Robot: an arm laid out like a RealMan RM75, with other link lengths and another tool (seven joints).
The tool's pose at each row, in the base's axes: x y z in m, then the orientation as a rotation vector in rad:
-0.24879 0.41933 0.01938 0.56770 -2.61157 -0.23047
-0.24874 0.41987 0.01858 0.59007 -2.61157 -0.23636
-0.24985 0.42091 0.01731 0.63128 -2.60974 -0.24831
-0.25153 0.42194 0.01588 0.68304 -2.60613 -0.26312
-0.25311 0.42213 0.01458 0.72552 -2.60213 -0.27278
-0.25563 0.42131 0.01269 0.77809 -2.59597 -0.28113
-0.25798 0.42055 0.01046 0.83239 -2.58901 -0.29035
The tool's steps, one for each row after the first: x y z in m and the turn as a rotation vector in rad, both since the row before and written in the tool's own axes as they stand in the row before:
-0.00059 0.00027 0.00072 0.00058 -0.00386 -0.01673
-0.00006 0.00101 0.00170 0.00000 -0.00603 -0.03109
0.00032 0.00118 0.00211 -0.00001 -0.00706 -0.03902
0.00068 0.00046 0.00188 0.00152 -0.00482 -0.03163
0.00173 -0.00012 0.00275 0.00409 -0.00464 -0.03860
0.00147 -0.00018 0.00298 0.00391 -0.00531 -0.03993

